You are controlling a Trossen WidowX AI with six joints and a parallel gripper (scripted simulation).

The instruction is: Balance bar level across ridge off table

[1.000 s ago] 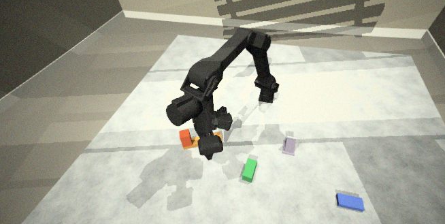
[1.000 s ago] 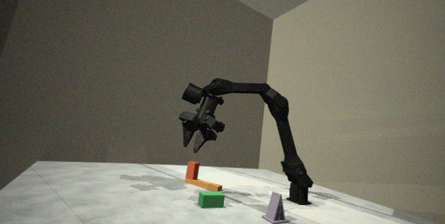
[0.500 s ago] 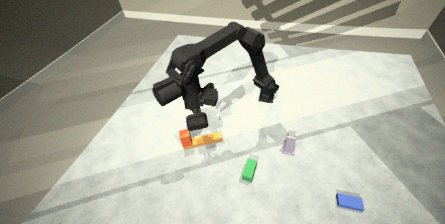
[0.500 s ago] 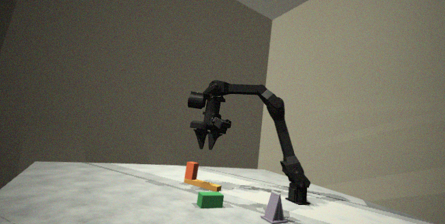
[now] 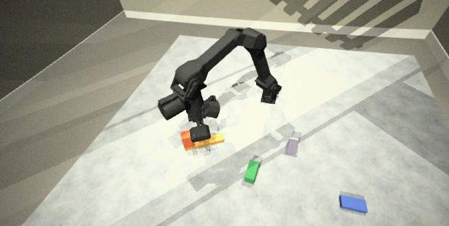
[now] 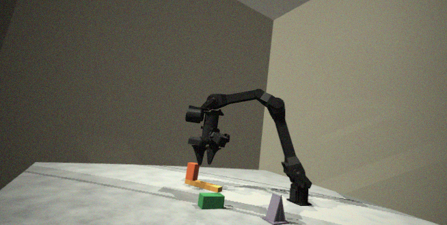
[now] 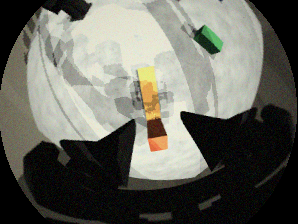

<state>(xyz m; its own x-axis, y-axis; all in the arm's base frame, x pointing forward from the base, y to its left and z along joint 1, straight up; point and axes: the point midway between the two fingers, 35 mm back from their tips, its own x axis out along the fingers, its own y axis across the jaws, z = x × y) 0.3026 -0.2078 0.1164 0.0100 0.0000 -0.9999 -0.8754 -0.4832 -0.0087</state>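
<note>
Right now my gripper tip is 7 cm short of the green block, 20 cm to the right of it and 7 cm above it. From my gripper tip the other things lie so: blue flat block: 9 cm ahead, 51 cm to the left, 7 cm below.
</note>
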